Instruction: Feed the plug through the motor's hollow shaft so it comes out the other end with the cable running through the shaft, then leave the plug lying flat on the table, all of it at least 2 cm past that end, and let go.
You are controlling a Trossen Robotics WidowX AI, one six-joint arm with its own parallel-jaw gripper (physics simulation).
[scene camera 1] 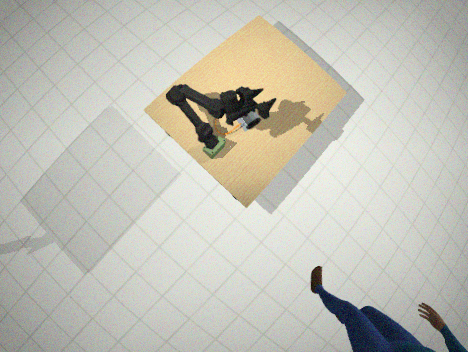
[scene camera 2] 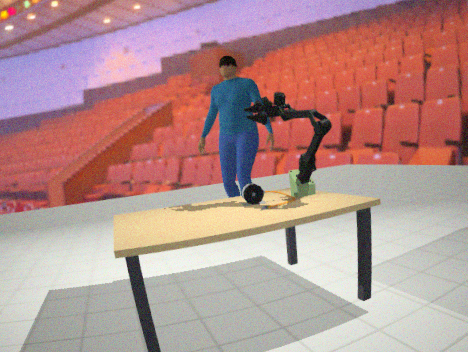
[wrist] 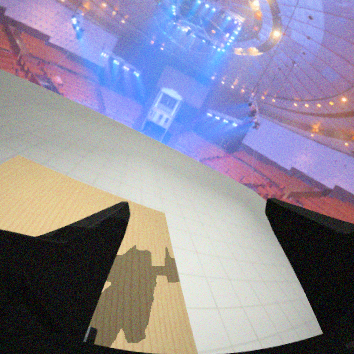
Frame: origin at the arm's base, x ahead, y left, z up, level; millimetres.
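Seen in the pictures: gripper, between the fingertips: (scene camera 1: 269, 93) (scene camera 2: 245, 113) (wrist: 197, 207); arm's base, origin of its link: (scene camera 1: 212, 144) (scene camera 2: 303, 178).
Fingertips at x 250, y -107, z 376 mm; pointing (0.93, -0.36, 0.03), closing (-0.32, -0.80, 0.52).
Observation:
Pixels of each thing's top centre, then the offset from my fingertips to it. "*": a spot on its surface instead. Level surfaces: height alone.
- motor, centre of its top: (scene camera 2: 251, 183) (scene camera 1: 251, 115) 367 mm down, 29 mm ahead, 36 mm left
- table, height of its surface: 469 mm down
- orange cable, a spot on its surface: (scene camera 2: 277, 192) (scene camera 1: 232, 130) * 430 mm down, 95 mm back, 76 mm left
- small grey plug, centre of its top: (scene camera 2: 264, 206) 455 mm down, 88 mm ahead, 251 mm left
The motor (scene camera 1: 250, 120) (scene camera 2: 253, 194), a silver cylinder with a black end, lies on its side on the table (scene camera 1: 260, 45) (scene camera 2: 165, 225). A sliver of the motor (wrist: 90, 334) shows at the bottom left of the wrist view. The orange cable (scene camera 1: 232, 131) (scene camera 2: 277, 192) curves over the table between the motor and the arm's base. The small grey plug (scene camera 2: 265, 207) lies on the table in front of the motor, outside it; the arm hides it in scene camera 1. My gripper (scene camera 1: 268, 95) (scene camera 2: 247, 113) (wrist: 197, 207) is open and empty, high above the table and motor.
The arm's green base (scene camera 1: 214, 148) (scene camera 2: 302, 186) stands at one table edge, close to the cable. A person (scene camera 1: 370, 325) (scene camera 2: 236, 115) stands on the floor beyond the table. The arm's shadow (scene camera 1: 290, 117) (wrist: 132, 290) falls on the table.

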